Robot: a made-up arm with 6 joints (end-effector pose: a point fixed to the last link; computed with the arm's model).
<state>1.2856 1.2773 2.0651 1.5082 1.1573 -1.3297</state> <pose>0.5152 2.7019 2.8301 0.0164 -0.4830 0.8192 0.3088</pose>
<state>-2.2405 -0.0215 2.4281 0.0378 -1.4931 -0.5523</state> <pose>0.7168 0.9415 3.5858 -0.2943 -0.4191 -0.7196 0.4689</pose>
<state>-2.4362 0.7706 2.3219 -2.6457 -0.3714 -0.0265</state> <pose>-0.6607 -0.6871 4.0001 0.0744 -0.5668 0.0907 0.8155</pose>
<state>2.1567 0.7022 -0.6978 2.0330 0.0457 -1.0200</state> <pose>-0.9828 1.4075 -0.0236 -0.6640 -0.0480 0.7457 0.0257</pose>
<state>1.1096 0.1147 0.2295 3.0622 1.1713 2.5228</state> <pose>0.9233 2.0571 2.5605 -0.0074 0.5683 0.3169 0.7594</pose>
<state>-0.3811 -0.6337 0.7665 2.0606 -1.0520 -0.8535</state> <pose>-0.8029 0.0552 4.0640 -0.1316 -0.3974 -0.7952 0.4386</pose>
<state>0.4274 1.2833 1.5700 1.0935 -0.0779 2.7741</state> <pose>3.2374 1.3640 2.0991 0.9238 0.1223 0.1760 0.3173</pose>
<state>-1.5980 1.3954 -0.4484 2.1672 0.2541 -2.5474</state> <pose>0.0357 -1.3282 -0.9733 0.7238 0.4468 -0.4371 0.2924</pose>
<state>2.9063 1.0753 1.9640 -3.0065 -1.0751 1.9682</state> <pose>-2.2732 0.4162 3.3430 -0.7121 -0.1684 -0.5498 0.4028</pose>
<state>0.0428 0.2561 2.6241 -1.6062 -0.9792 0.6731</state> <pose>-0.9980 0.2063 3.5202 -0.2318 -0.6609 0.5389 0.4679</pose>
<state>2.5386 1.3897 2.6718 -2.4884 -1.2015 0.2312</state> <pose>-1.5657 0.8080 3.0312 -0.1903 -0.2204 -0.6017 0.7437</pose>
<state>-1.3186 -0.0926 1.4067 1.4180 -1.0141 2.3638</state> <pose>-0.3018 -0.0214 4.3020 0.2905 -0.8626 0.3761 0.1735</pose>
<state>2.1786 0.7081 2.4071 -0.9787 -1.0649 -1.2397</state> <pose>-0.6643 0.5554 3.9135 -0.2197 -0.5159 -0.8077 0.1824</pose>
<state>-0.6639 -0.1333 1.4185 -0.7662 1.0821 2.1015</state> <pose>-0.4053 0.0270 4.3531 -0.1903 -0.4861 -0.8362 0.1679</pose>
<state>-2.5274 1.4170 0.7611 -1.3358 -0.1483 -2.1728</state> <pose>-2.7624 -2.0143 -0.0845 -0.2829 0.8739 -0.0809 0.3869</pose>
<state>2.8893 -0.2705 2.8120 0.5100 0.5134 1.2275</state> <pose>2.2484 -0.6241 2.1313 0.6348 -0.0127 -0.3106 0.7074</pose>
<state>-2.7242 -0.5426 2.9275 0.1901 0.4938 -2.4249</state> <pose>2.2225 1.0007 1.1673 -0.4775 0.2825 0.2995 0.7762</pose>
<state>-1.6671 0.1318 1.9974 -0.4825 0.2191 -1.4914</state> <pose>-0.0233 0.4596 4.2835 -0.0645 -0.6685 0.2843 0.6842</pose>
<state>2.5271 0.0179 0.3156 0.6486 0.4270 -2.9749</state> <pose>-1.7179 1.1664 3.3028 -0.2662 -0.8144 -0.4741 0.2026</pose>
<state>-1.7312 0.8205 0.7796 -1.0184 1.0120 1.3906</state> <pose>-0.7364 -3.2320 2.0867 -0.2297 0.0292 -0.9482 0.2174</pose>
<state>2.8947 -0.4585 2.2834 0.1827 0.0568 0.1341</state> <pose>2.4305 -0.6222 2.8601 0.9617 -0.1516 0.1478 0.1739</pose>
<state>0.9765 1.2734 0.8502 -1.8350 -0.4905 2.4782</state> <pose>1.8100 3.0130 0.6267 -0.2563 -0.0659 0.6669 0.6966</pose>
